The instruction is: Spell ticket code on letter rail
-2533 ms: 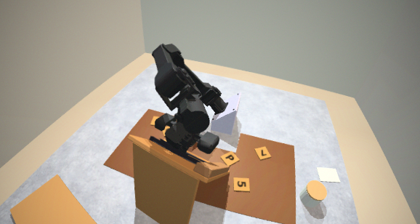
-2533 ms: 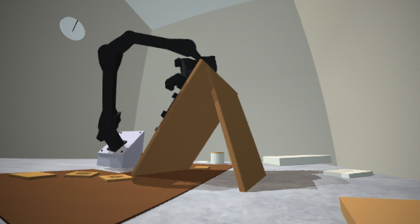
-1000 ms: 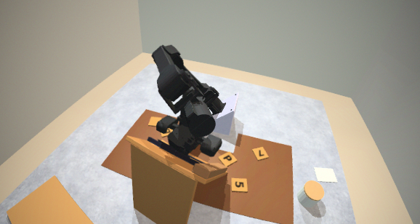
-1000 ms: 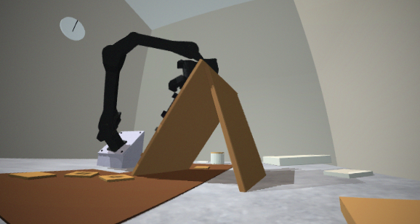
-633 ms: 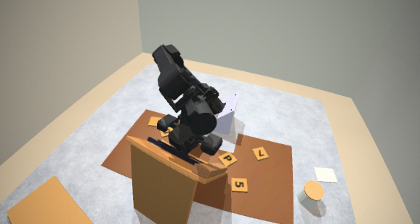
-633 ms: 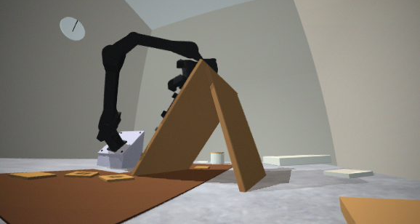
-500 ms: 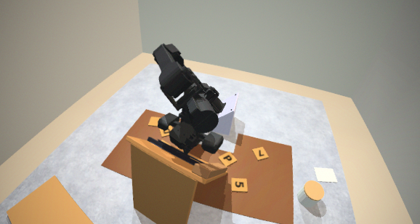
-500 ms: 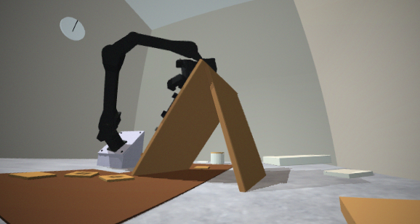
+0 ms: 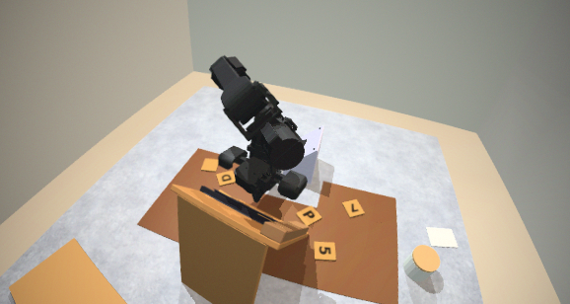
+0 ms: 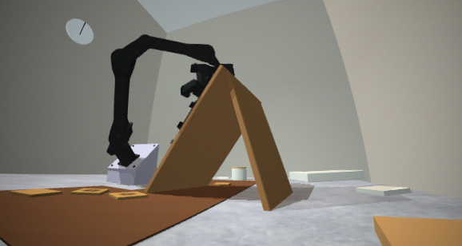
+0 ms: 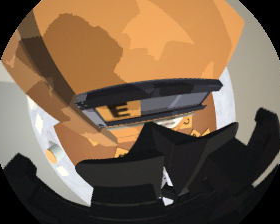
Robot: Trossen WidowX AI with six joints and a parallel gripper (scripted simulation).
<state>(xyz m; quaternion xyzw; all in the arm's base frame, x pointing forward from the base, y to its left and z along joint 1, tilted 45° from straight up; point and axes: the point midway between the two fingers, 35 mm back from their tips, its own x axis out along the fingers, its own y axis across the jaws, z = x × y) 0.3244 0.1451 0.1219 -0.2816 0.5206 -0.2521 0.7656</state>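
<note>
The letter tile is 30 mm to the left of my gripper tip, 30 mm ahead of it and 20 mm below it. Also, from my gripper tip: lidded jar 460 mm to the left, 160 mm below, 100 mm behind; then white ticket 100 mm below, 60 mm to the right, 40 mm behind; then brown mat 200 mm below, 150 mm behind, 10 mm to the left.
</note>
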